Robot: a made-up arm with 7 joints. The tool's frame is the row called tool. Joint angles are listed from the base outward.
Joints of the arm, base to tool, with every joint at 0 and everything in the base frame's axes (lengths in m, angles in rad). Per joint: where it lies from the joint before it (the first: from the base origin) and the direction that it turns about. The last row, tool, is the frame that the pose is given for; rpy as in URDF.
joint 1: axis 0 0 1 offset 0 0 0.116
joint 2: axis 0 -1 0 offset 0 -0.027 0.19
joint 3: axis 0 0 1 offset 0 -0.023 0.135
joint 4: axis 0 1 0 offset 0.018 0.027 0.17
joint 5: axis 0 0 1 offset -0.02 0.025 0.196
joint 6: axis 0 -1 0 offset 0 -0.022 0.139
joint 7: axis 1 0 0 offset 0.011 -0.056 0.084
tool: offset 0 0 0 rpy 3.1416 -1.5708 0
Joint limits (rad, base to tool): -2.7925..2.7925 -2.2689..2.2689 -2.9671..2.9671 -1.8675..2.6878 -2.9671..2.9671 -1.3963..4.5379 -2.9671..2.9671
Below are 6 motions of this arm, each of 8 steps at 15 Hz.
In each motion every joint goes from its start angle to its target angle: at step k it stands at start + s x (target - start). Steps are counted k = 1, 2, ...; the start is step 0. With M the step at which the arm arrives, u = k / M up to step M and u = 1 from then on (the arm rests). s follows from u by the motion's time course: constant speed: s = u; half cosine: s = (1 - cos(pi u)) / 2; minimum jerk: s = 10 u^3 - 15 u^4 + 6 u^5.
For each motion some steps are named. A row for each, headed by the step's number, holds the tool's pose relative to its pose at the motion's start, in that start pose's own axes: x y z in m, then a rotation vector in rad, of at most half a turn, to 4 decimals.
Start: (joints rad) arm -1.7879 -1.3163 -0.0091 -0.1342 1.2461 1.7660 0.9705
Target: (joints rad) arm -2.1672 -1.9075 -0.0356 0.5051 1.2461 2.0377 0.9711
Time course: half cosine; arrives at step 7
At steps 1, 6, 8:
1: 0.0267 0.0144 -0.0066 -0.0258 0.0557 -0.0204
6: 0.4072 0.1566 -0.3622 -0.4972 1.0826 -0.3443
8: 0.4165 0.1589 -0.3904 -0.5263 1.1375 -0.3586

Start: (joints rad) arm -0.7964 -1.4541 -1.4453 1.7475 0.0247 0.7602 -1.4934
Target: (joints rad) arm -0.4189 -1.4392 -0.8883 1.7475 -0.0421 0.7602 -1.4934
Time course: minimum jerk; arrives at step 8
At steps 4, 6, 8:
4: 0.1353 -0.0305 -0.1080 -0.1724 0.1212 -0.2977
6: 0.2326 -0.0968 -0.1941 -0.3110 0.1836 -0.5485
8: 0.2556 -0.1201 -0.2150 -0.3469 0.1949 -0.6158

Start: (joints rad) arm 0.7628 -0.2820 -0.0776 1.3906 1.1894 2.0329 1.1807
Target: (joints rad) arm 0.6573 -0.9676 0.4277 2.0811 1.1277 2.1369 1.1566
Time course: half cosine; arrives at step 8
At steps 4, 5, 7, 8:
4: 0.1239 0.1961 -0.0551 -0.5629 0.2996 -0.2594
5: 0.1684 0.2434 -0.1047 -0.7862 0.4000 -0.3490
7: 0.2187 0.2801 -0.1880 -1.1115 0.5203 -0.4599
8: 0.2243 0.2824 -0.2003 -1.1581 0.5347 -0.4737

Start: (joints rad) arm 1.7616 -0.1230 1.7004 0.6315 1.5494 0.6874 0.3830
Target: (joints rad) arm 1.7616 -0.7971 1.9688 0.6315 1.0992 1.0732 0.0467
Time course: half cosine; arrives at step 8
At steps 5, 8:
5: 0.0973 -0.0636 -0.2438 0.2523 0.4901 -0.1859
8: 0.1199 -0.0628 -0.3645 0.3236 0.7353 -0.2513

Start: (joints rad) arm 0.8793 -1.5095 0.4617 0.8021 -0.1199 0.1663 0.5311
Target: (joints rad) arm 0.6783 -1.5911 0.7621 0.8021 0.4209 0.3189 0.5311
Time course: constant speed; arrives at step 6
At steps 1, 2, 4, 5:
1: 0.0014 0.0081 0.0060 0.1433 -0.0497 0.0174
2: 0.0021 0.0154 0.0111 0.2870 -0.0988 0.0378
4: 0.0017 0.0283 0.0188 0.5742 -0.1960 0.0867
5: 0.0008 0.0339 0.0210 0.7174 -0.2448 0.1147

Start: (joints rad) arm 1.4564 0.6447 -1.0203 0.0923 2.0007 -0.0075 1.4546
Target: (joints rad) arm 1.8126 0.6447 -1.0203 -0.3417 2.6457 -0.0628 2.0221
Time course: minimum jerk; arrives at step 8
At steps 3, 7, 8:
3: -0.0269 -0.0044 0.0099 -0.0151 -0.2564 0.0772
7: -0.1188 0.0029 -0.0016 -0.2546 -0.8529 0.2047
8: -0.1211 0.0035 -0.0026 -0.2631 -0.8646 0.2059

